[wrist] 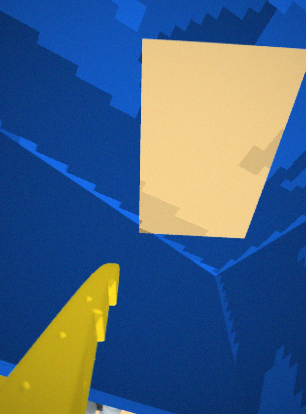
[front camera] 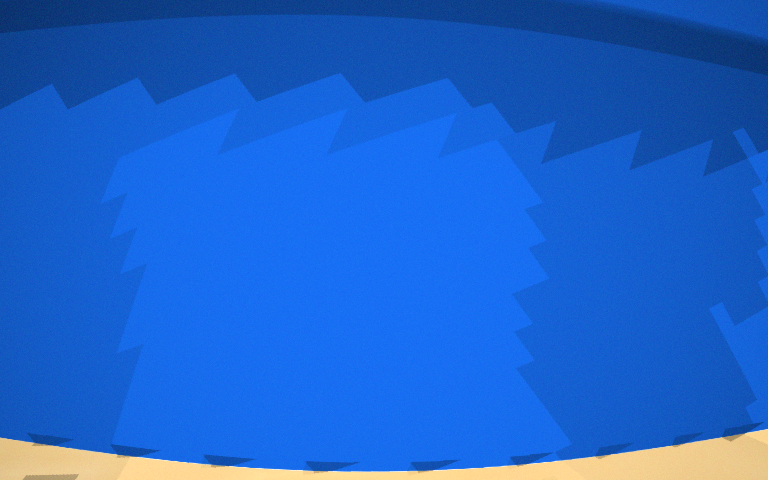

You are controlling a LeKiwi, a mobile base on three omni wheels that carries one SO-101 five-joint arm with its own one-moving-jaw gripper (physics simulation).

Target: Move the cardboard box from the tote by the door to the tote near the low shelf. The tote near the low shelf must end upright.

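Places are measured from the arm's base along level axes (x ahead, y left, z up), in metres.
Pixels of known places: hand at its tool point: [wrist: 118, 278].
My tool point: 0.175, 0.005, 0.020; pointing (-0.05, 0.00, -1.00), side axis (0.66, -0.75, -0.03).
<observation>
Behind a point stands the place of what it marks, as x, y, z.
The cardboard box [wrist: 212, 130] {0.219, 0.000, -0.036} lies inside a blue tote [wrist: 60, 220] {0.121, 0.017, -0.044} [front camera: 339, 283] {0.119, 0.010, -0.046}, seen from above in the wrist view, right of centre and close to an inside corner of the tote. The tote's outer wall fills most of the front view, very close, with its rim along the top. My gripper [wrist: 114, 270] is fully open: its notched yellow fixed jaw shows at lower left of the wrist view and the moving jaw is out of the picture. The jaw's tip is below and left of the box in that view, apart from it in the picture. The tote near the low shelf cannot be identified.
Light wooden floor [front camera: 62, 461] {0.110, 0.074, -0.089} shows along the bottom of the front view, below the tote's wall. In the wrist view the tote's near rim [wrist: 132, 402] {0.124, -0.048, 0.031} crosses the bottom, with a small piece of the grey base beyond it.
</observation>
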